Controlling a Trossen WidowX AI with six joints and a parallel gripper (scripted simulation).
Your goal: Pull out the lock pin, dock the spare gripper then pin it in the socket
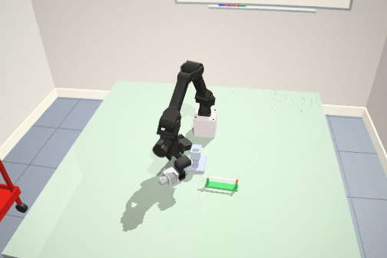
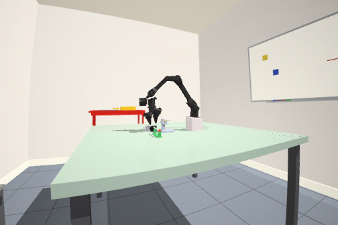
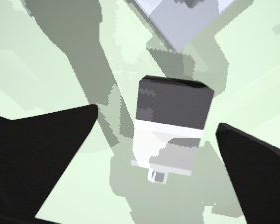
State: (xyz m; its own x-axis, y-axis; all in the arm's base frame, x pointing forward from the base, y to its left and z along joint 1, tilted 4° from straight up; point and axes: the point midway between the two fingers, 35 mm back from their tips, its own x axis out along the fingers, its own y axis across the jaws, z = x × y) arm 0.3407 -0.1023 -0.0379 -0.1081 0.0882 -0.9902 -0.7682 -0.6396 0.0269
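Now: gripper tip 3 cm short of the spare gripper, 2 cm to the left of it and 3 cm above it. From my gripper tip the other things lie so: green rack 5 cm ahead, 20 cm to the left, 3 cm below; then grey-blue mount 7 cm behind, 9 cm to the left.
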